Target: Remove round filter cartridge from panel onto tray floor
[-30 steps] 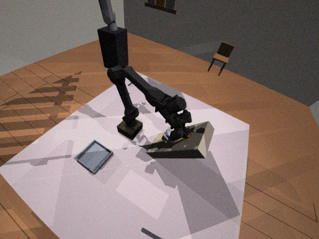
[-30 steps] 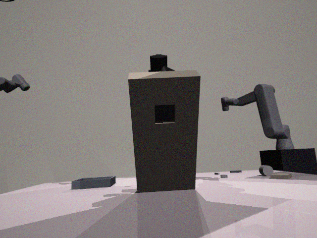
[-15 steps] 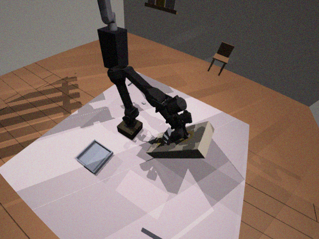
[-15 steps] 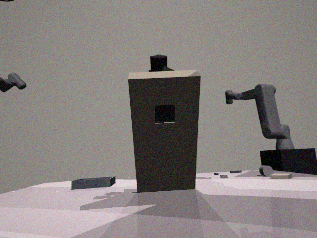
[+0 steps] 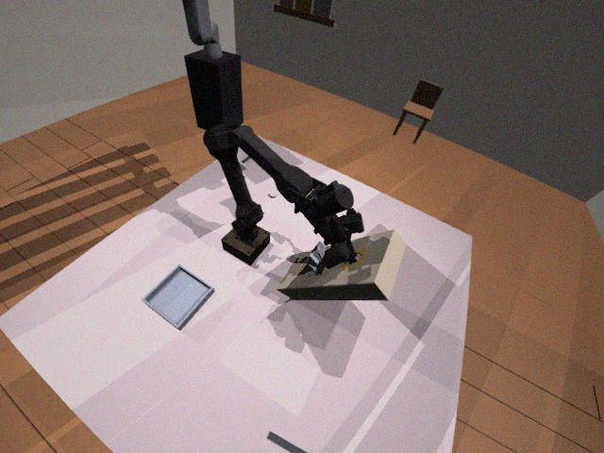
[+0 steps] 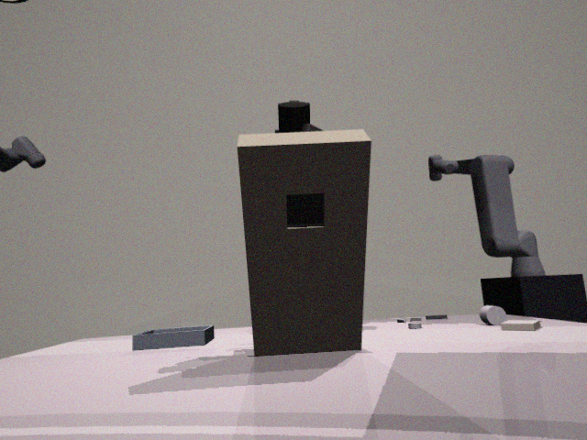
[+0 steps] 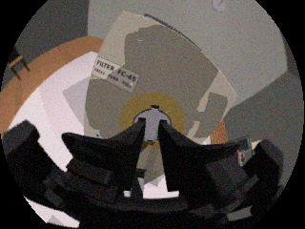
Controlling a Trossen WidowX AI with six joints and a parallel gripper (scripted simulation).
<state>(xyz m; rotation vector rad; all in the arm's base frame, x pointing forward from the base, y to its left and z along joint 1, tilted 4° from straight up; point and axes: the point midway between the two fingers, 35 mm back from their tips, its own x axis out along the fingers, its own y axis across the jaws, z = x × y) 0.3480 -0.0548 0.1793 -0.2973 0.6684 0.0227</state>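
My gripper tip is 10 mm short of the round filter cartridge and 10 mm above it. From my gripper tip the other things lie so: grey tray (460 mm behind, 240 mm below, 220 mm to the right); service panel (80 mm below, 40 mm behind).
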